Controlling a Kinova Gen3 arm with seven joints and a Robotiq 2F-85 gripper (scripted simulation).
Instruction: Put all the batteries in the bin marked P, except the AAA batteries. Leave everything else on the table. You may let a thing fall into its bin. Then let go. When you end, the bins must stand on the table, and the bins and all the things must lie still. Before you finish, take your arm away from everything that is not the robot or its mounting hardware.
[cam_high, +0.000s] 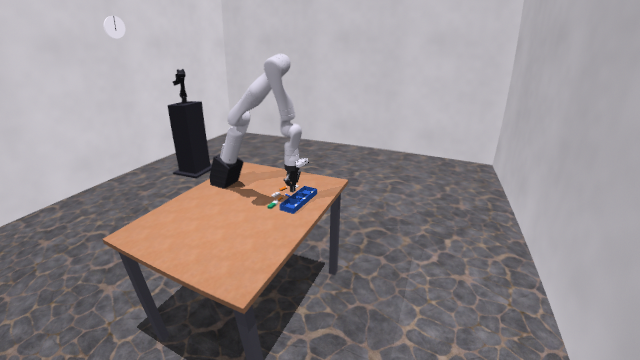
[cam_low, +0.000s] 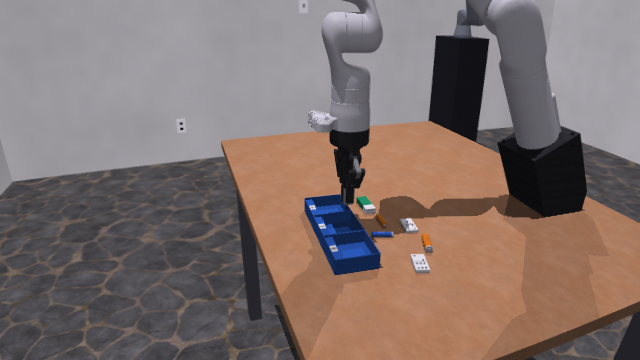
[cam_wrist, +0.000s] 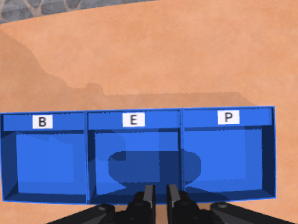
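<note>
My gripper is now 3 cm short of the blue three-compartment bin, 2 cm to the right of it and 7 cm above it. From my hand the other things lie so: green thing 8 cm behind, 7 cm to the right, 8 cm below; small orange battery 8 cm behind, 8 cm below; blue battery 5 cm behind, 5 cm to the left, 8 cm below.
</note>
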